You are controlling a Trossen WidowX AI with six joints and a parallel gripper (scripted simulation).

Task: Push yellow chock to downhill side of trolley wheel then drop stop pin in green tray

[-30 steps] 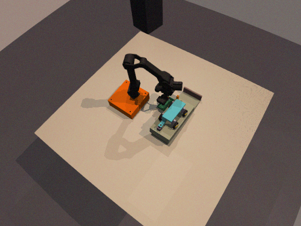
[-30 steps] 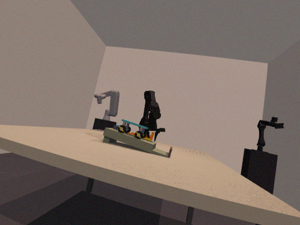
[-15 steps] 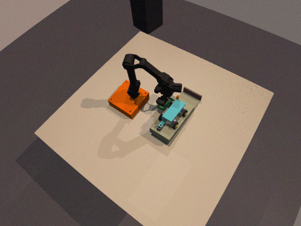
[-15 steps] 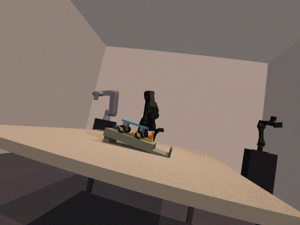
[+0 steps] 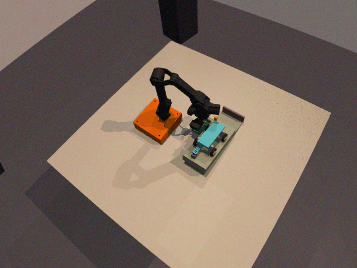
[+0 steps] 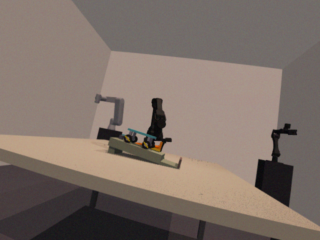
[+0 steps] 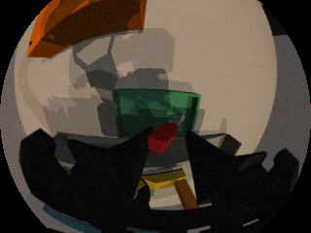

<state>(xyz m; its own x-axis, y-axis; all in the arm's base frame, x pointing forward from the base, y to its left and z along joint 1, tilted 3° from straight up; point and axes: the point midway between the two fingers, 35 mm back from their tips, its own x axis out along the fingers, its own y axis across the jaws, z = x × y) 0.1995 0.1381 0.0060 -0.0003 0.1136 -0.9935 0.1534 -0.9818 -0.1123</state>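
Right now my gripper tip is 1 cm above the red-headed stop pin. From my gripper tip the other things lie so: trolley 13 cm ahead, 8 cm to the right, 7 cm above; yellow chock 7 cm ahead, 1 cm to the left, 4 cm above; green tray 1 cm to the right, 5 cm below.
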